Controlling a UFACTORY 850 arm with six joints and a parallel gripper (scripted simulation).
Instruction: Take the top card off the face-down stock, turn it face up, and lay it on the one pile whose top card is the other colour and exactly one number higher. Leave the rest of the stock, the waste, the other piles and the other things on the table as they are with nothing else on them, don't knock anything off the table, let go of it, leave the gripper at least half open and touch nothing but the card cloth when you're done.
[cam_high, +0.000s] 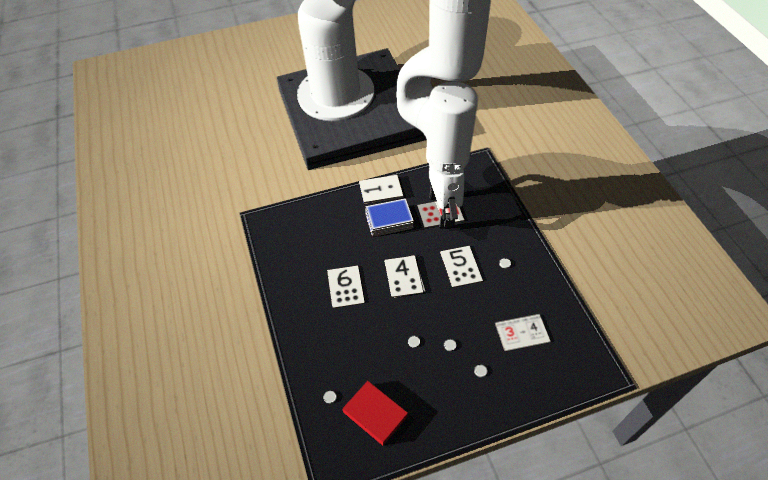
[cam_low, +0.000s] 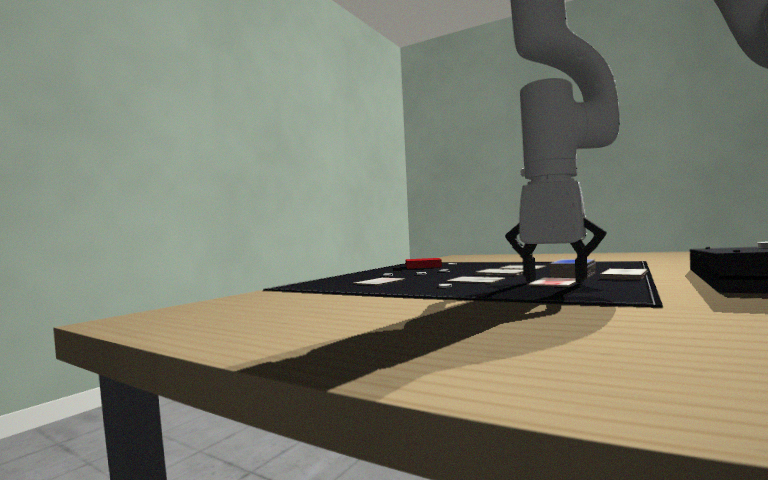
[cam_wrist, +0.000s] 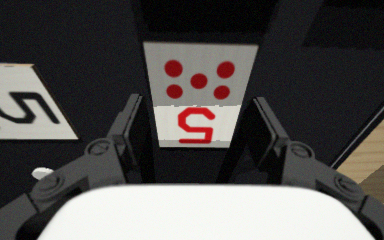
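Right now the black card cloth is 180 mm ahead of my hand, 110 mm to the right of it and 30 mm below it. Also, from my hand: red block (390 mm ahead, 260 mm to the right, 10 mm below); rule card (320 mm ahead, 50 mm to the left, 10 mm below).
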